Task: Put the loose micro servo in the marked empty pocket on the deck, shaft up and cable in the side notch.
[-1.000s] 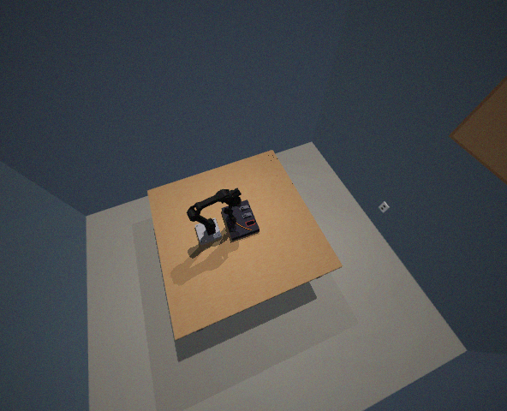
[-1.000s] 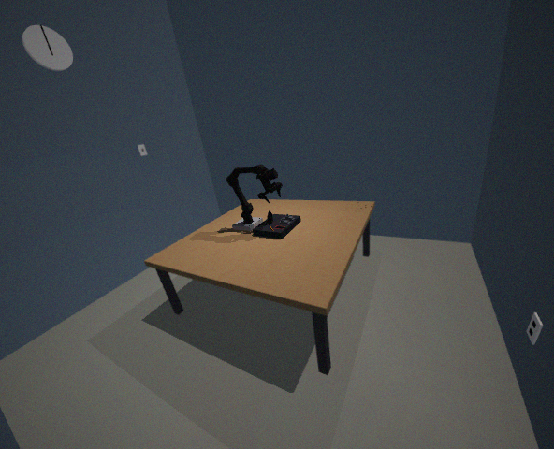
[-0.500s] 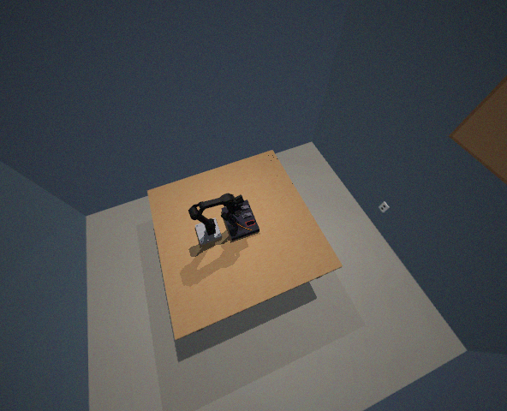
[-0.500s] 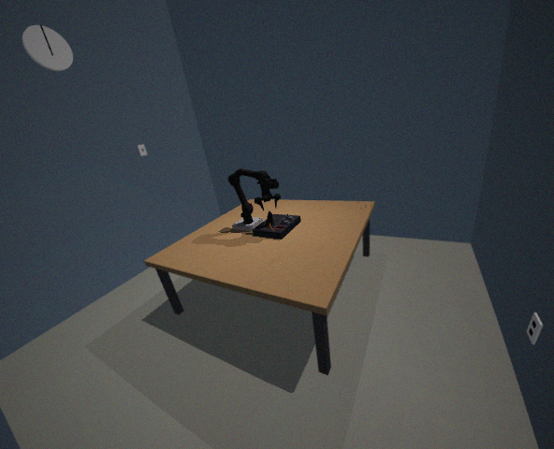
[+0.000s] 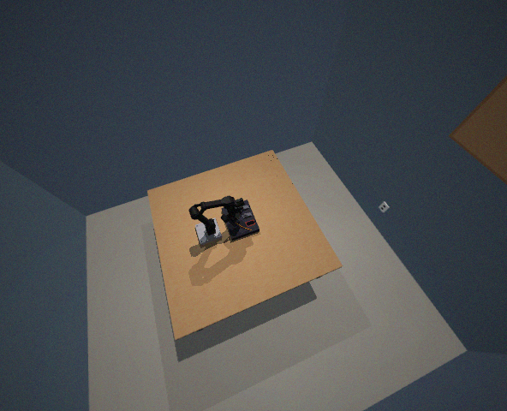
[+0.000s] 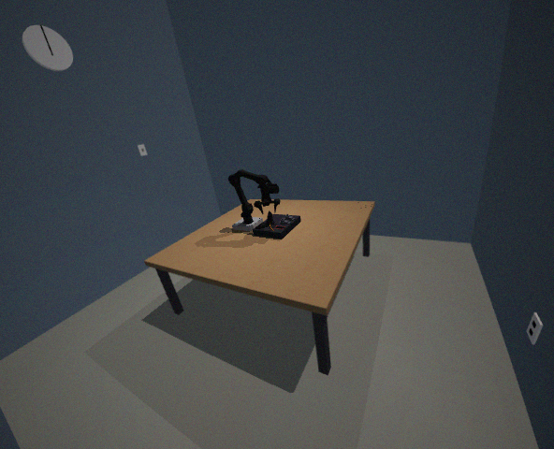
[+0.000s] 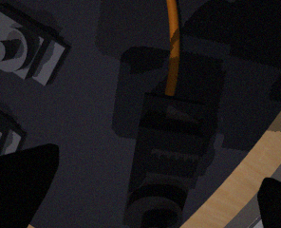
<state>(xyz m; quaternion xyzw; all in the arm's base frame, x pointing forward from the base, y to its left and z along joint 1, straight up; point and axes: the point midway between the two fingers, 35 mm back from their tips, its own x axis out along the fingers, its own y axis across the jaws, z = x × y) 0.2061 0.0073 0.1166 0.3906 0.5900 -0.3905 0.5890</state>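
Now: gripper tip 10 mm short of the dark deck, 10 mm to the right of it and 90 mm above it.
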